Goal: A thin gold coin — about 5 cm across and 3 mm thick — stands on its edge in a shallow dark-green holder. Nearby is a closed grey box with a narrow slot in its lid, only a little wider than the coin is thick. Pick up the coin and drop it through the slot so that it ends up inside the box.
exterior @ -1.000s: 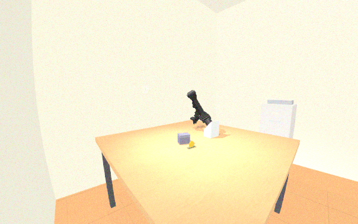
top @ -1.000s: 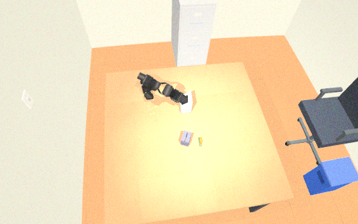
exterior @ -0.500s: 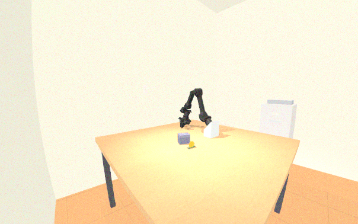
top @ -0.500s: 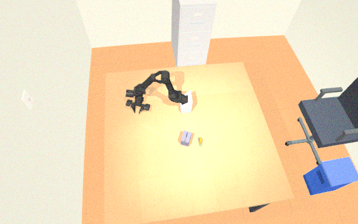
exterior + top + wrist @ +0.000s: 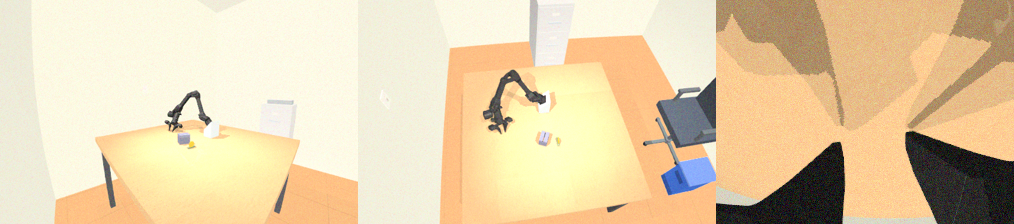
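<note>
My gripper tip is now 42 cm to the right of the gold coin, 6 cm short of it and 2 cm below it.
</note>
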